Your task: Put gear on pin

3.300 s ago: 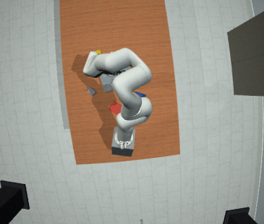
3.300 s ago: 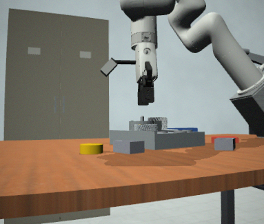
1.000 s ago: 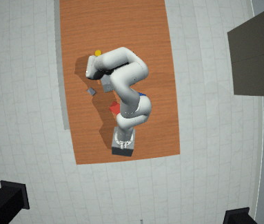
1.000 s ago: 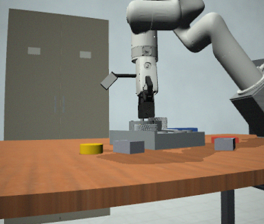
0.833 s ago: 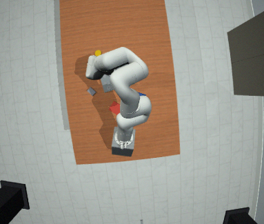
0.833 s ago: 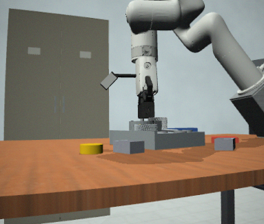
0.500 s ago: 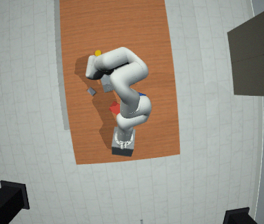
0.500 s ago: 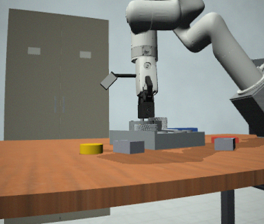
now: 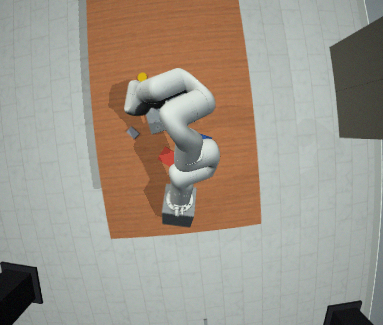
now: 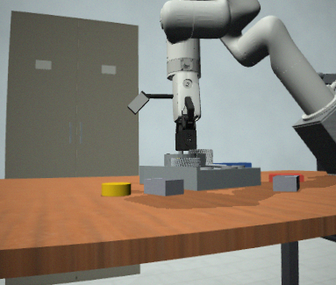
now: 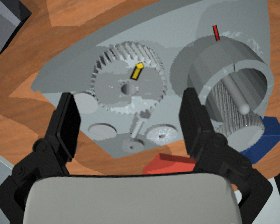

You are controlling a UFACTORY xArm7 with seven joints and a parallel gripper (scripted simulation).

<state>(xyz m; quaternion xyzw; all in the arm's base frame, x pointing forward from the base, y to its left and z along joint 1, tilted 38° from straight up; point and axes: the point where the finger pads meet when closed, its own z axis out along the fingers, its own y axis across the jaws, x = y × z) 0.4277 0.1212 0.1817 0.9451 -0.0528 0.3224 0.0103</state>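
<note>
The grey gear is 40 mm below my hand. From my hand the other things lie so: yellow disc: 160 mm ahead, 110 mm to the left, 80 mm below; blue block: 200 mm behind, 220 mm to the right, 80 mm below; red block: 280 mm behind, 50 mm to the right, 80 mm below.
</note>
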